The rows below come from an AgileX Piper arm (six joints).
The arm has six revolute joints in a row. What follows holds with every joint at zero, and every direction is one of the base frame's.
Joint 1 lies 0.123 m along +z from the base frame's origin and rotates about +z.
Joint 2 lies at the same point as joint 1 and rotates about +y.
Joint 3 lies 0.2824 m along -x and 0.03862 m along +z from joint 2 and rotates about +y.
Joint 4 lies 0.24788 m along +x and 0.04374 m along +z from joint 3 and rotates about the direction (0.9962, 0, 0.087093).
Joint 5 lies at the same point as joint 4 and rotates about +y.
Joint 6 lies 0.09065 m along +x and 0.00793 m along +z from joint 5 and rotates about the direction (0.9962, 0, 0.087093).
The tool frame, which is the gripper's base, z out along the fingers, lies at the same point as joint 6; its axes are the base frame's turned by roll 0, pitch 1.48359 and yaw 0 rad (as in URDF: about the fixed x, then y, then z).
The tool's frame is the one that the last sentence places.
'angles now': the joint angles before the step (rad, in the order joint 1, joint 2, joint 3, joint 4, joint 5, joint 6). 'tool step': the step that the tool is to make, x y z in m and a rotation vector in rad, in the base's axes. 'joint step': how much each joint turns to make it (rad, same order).
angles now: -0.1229 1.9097 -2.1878 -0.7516 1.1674 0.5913
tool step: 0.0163 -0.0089 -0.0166 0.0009 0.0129 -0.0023
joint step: -0.0178 0.0572 -0.0219 0.0026 -0.0265 0.0048
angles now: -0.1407 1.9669 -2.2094 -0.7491 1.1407 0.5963
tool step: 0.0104 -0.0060 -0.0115 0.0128 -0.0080 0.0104
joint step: -0.0148 0.0311 -0.0032 0.0169 -0.0383 0.0093
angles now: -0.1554 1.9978 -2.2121 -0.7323 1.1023 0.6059
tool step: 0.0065 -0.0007 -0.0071 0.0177 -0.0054 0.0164
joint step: -0.0038 0.0170 -0.0014 0.0226 -0.0229 0.0017
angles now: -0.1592 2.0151 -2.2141 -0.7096 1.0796 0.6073
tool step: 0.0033 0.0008 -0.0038 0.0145 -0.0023 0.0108
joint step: 0.0000 0.0079 -0.0002 0.0170 -0.0099 0.0001
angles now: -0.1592 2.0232 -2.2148 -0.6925 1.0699 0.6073
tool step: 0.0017 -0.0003 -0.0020 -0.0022 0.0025 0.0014
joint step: 0.0000 0.0056 -0.0009 -0.0022 -0.0033 0.0001
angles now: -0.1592 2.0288 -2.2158 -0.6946 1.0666 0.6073
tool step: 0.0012 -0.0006 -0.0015 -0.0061 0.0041 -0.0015
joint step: 0.0000 0.0050 -0.0013 -0.0069 -0.0007 0.0001
